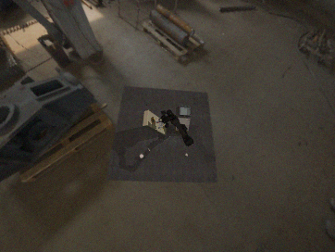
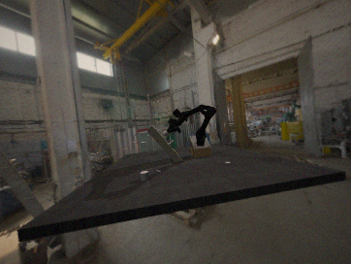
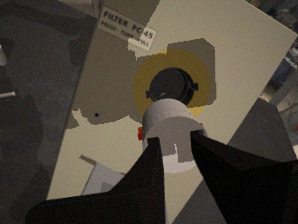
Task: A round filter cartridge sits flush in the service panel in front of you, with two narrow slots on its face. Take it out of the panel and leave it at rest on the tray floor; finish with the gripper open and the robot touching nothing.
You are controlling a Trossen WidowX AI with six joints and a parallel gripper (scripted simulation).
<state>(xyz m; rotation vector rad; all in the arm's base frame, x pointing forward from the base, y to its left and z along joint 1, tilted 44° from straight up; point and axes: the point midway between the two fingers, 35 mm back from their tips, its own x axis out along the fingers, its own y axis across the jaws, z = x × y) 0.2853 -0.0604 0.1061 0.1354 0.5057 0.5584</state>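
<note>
Now: gripper tip 1 cm short of the grey round filter cartridge and 1 cm above it. Round my gripper tip: cream service panel: 3 cm ahead, 1 cm to the left, 10 cm below.
</note>
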